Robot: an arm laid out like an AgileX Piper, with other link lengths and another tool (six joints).
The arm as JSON. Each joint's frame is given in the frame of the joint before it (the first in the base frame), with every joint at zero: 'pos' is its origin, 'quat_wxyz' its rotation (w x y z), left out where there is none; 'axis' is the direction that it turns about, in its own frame. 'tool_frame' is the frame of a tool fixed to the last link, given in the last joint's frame.
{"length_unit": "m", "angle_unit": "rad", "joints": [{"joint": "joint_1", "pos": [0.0, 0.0, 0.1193], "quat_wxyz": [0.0, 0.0, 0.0, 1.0], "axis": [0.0, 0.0, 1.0]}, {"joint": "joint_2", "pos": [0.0, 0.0, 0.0], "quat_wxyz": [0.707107, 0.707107, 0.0, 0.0], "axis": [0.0, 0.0, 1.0]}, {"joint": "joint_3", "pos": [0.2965, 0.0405, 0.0], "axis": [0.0, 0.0, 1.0]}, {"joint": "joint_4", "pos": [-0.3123, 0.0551, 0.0], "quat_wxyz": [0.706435, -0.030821, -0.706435, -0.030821], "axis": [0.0, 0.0, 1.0]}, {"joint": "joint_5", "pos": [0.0, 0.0, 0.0], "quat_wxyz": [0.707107, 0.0, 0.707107, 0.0], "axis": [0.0, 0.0, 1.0]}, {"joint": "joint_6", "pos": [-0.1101, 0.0, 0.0], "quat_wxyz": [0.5, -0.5, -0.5, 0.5], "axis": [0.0, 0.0, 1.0]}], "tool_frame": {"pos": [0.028, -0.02, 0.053], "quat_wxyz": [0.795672, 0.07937, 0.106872, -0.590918]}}
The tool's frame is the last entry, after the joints.
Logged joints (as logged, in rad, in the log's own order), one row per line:
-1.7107 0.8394 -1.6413 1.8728 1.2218 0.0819
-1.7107 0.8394 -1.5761 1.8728 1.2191 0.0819
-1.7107 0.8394 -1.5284 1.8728 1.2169 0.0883
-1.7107 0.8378 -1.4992 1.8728 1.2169 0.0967
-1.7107 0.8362 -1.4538 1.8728 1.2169 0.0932
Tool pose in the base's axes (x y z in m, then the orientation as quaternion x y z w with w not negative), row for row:
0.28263 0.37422 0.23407 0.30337 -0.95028 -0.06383 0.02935
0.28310 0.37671 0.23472 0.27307 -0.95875 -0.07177 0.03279
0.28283 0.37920 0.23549 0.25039 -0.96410 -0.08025 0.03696
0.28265 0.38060 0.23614 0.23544 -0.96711 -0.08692 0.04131
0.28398 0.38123 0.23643 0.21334 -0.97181 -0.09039 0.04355
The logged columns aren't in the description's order. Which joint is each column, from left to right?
Columns, left to right: joint_3, joint_1, joint_6, joint_2, joint_5, joint_4.
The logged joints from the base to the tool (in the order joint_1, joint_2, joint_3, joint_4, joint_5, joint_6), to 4 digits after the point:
0.8394 1.8728 -1.7107 0.0819 1.2218 -1.6413
0.8394 1.8728 -1.7107 0.0819 1.2191 -1.5761
0.8394 1.8728 -1.7107 0.0883 1.2169 -1.5284
0.8378 1.8728 -1.7107 0.0967 1.2169 -1.4992
0.8362 1.8728 -1.7107 0.0932 1.2169 -1.4538

